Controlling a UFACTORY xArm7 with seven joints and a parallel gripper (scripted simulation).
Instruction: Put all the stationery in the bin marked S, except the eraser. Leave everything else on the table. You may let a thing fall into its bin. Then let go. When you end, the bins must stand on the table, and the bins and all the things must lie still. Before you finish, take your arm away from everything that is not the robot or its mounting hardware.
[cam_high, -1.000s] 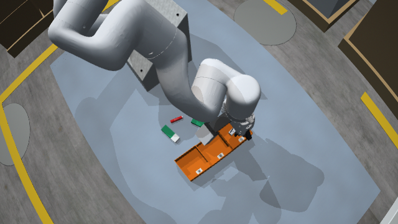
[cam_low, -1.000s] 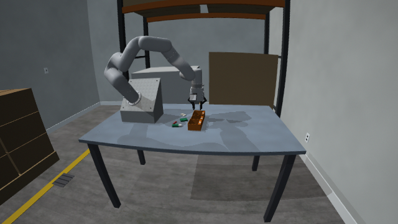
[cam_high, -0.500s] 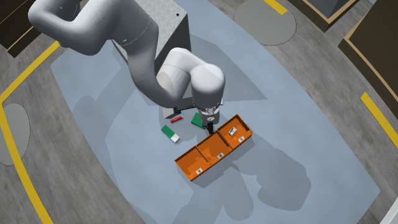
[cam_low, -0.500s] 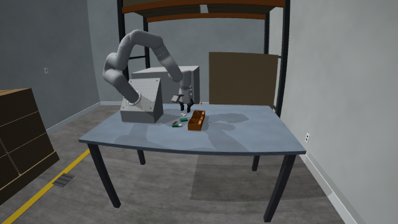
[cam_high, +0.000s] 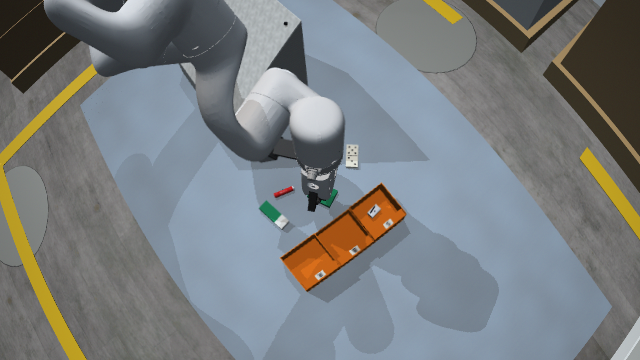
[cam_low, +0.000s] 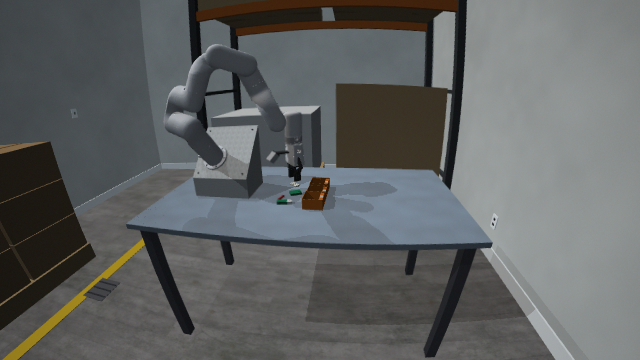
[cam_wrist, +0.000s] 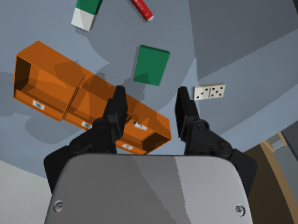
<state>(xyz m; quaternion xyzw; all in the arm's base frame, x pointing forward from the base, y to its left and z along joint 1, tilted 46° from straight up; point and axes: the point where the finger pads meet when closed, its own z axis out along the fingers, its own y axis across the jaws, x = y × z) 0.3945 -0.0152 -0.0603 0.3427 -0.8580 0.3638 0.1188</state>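
Right now my hand is 9 cm above the green block. Round my hand: red battery (5 cm behind, 6 cm to the right, 9 cm below); then orange bin (11 cm ahead, 2 cm to the right, 7 cm below); then grey sharpener (9 cm ahead, 6 cm to the left, 8 cm below).
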